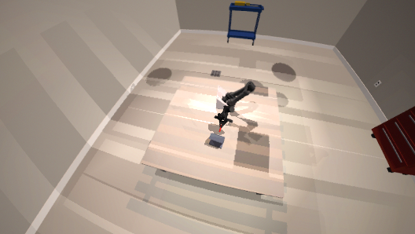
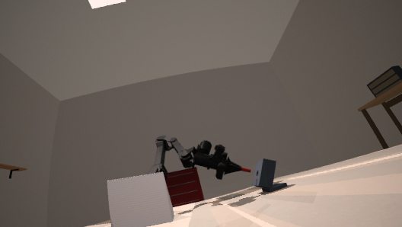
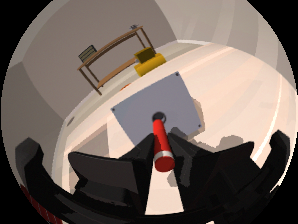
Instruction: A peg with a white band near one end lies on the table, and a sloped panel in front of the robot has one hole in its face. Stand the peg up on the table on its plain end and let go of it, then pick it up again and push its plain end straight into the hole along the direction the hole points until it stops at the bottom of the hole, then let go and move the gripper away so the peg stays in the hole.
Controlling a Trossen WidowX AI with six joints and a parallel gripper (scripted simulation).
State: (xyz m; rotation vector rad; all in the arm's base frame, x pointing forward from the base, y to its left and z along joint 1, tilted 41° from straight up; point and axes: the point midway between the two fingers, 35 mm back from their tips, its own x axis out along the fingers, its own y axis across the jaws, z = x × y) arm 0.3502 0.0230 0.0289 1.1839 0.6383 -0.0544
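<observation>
Now: gripper tip 80 mm short of the grey-blue sloped panel, 50 mm above it and 10 mm to the left of it. Round my gripper tip: red peg (20 mm behind, 10 mm above).
</observation>
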